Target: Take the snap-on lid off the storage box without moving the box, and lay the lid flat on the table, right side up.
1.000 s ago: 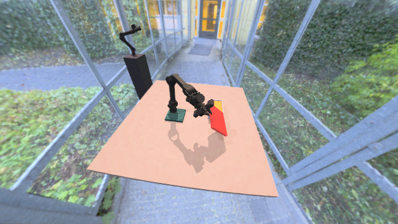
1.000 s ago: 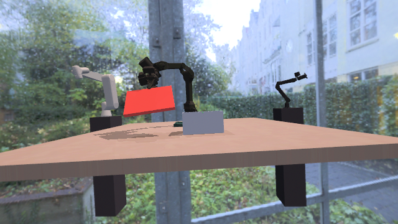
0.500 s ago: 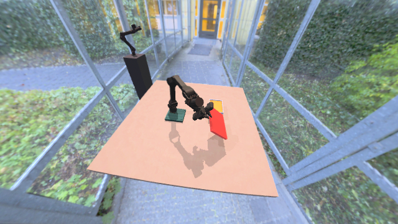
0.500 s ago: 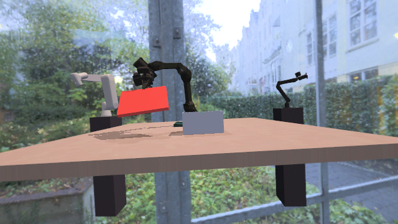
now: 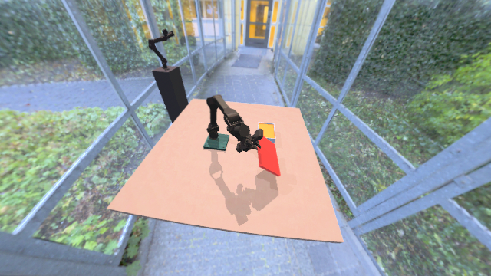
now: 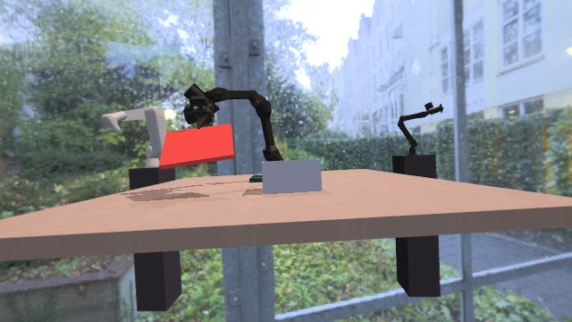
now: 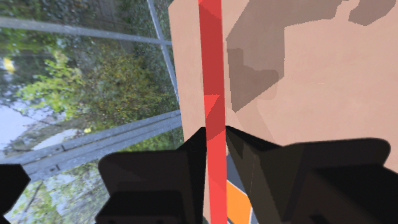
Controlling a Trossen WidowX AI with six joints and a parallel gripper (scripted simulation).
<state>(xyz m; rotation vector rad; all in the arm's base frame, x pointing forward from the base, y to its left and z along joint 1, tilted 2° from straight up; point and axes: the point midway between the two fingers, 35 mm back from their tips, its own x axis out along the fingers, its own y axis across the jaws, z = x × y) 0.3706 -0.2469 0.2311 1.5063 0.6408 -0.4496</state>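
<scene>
Right now the red lid is 6 cm ahead of my gripper tip, 2 cm to the left of it and 5 cm below it. Also, from my gripper tip: grey storage box 3 cm ahead, 34 cm to the left, 18 cm below.
</scene>
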